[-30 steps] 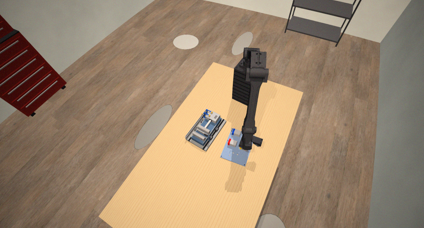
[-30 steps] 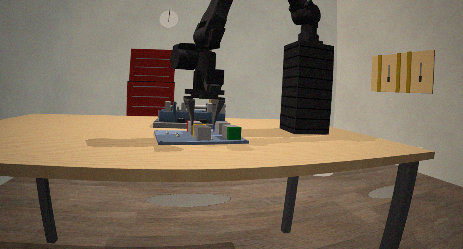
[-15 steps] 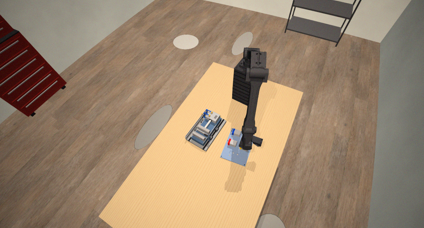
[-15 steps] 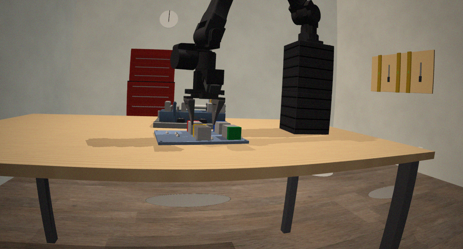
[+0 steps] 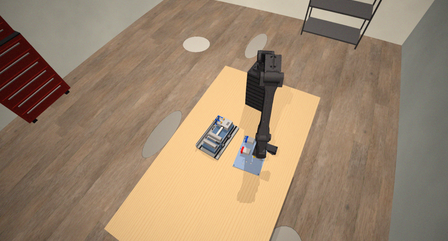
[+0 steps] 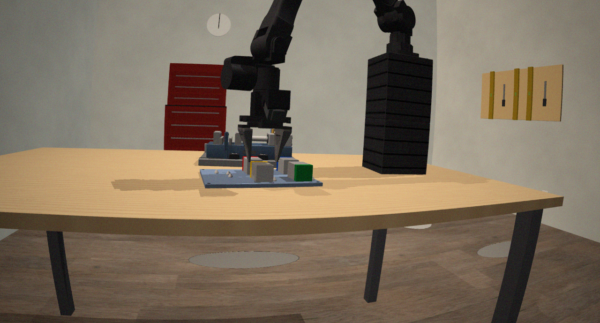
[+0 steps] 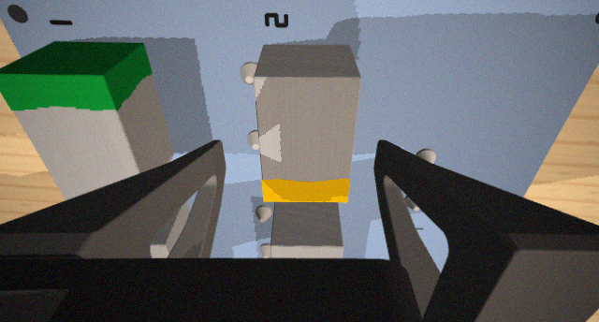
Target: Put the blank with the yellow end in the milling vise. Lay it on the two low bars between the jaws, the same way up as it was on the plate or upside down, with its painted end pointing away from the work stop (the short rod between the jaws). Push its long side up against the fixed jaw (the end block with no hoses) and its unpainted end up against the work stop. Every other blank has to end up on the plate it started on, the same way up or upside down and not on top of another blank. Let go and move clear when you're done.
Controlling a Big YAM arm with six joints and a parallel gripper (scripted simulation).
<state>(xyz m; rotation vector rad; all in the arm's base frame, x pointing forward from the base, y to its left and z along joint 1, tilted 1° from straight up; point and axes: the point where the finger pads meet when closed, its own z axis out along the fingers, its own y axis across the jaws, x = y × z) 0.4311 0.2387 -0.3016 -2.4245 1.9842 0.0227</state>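
The yellow-ended blank lies 30 mm below my hand. Round my hand: red-ended blank 90 mm to the right, 30 mm below, 20 mm ahead; blue plate 50 mm below, 40 mm to the right, 10 mm ahead; green-ended blank 90 mm behind, 30 mm below, 20 mm to the right.
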